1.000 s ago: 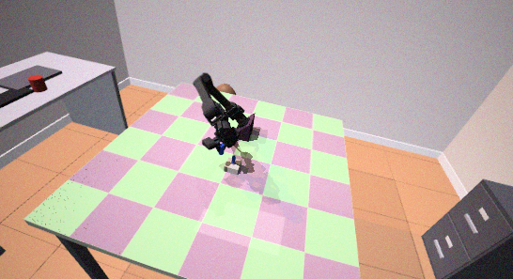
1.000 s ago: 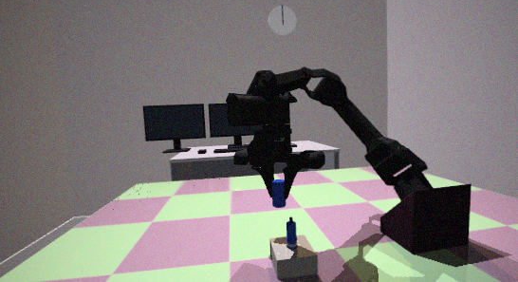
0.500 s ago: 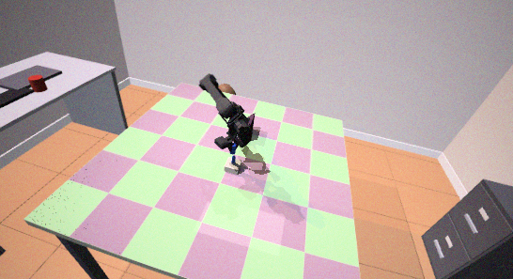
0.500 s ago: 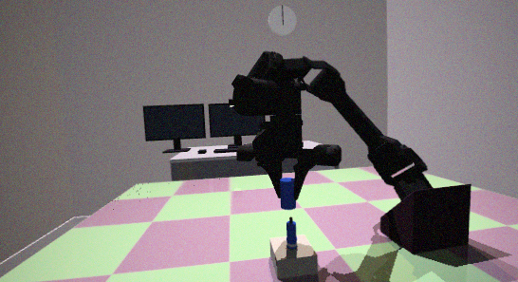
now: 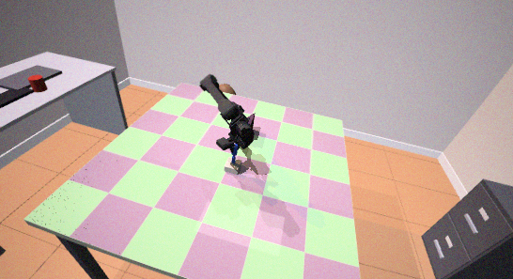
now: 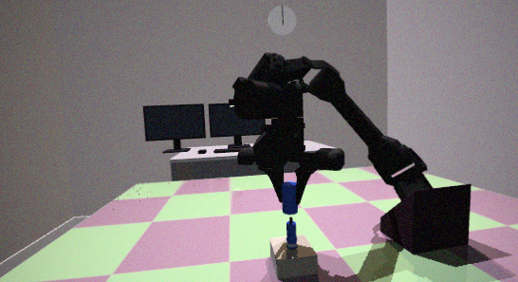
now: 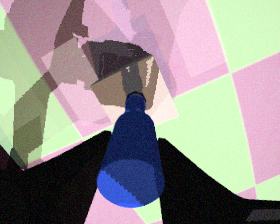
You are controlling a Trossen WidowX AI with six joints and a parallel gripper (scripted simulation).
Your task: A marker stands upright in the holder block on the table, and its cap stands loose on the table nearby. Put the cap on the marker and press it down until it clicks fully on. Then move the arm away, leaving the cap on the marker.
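My gripper tip is now 5 cm above the blue marker. From my gripper tip the other things lie so: blue cap 1 cm above.
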